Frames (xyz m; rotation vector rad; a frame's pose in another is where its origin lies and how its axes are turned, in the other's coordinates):
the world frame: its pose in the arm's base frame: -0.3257 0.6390 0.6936 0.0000 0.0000 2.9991
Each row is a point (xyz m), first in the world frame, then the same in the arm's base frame.
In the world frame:
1: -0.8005 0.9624 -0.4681
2: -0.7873 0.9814 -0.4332
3: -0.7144 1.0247 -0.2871
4: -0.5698 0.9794 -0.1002
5: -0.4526 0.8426 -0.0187
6: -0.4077 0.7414 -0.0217
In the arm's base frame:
1: 0.3300 -0.4273 0.2255
2: 0.3143 -0.4443 0.2604
3: 0.2359 -0.4768 0.4065
4: 0.0992 -0.4114 0.5934
5: 0.0027 -0.2593 0.6749
6: -0.0274 -0.1528 0.6719

